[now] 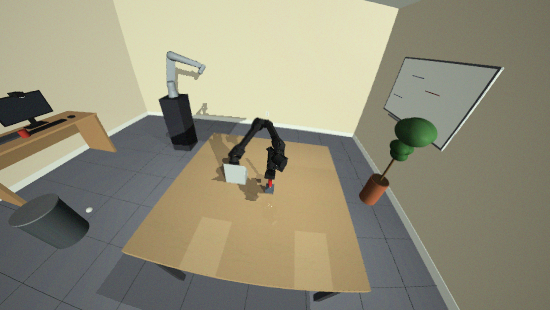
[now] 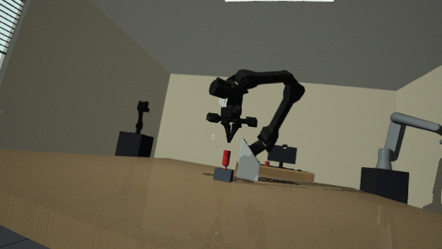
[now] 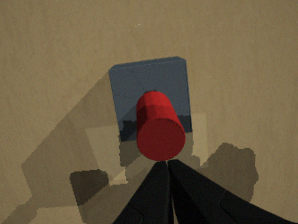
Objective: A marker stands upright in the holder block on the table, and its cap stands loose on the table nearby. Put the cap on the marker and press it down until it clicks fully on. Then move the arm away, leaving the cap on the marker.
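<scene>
Now: the red cap 60 mm below my gripper tip. Round my gripper tip: holder block 120 mm below.
</scene>
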